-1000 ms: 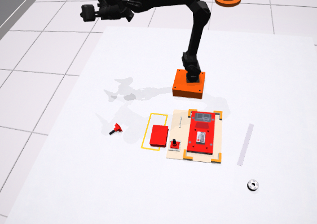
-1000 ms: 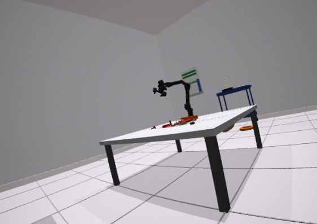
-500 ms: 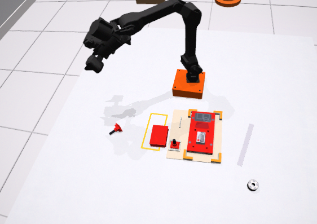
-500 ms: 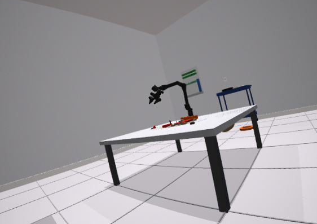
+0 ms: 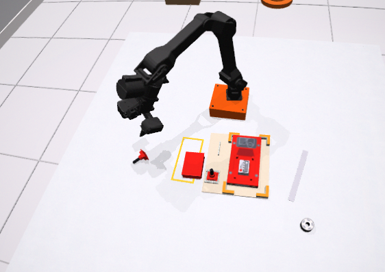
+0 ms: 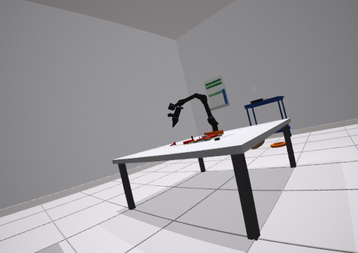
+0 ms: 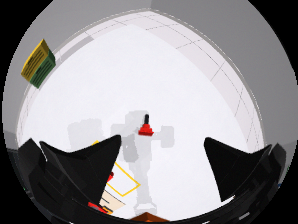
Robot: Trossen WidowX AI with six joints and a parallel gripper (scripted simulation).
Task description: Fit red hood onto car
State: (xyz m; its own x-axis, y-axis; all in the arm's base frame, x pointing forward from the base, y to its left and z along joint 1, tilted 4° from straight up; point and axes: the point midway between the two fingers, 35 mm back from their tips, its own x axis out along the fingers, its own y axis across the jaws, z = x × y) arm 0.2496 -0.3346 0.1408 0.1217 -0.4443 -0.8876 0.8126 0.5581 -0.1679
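Right now the red hood is 180 mm to the left of my gripper tip, 170 mm below it and 60 mm ahead of it. The rest, counted from my gripper tip: grey strip (550 mm to the left, 190 mm below, 100 mm ahead); grey engine block (370 mm to the left, 160 mm below, 80 mm ahead).
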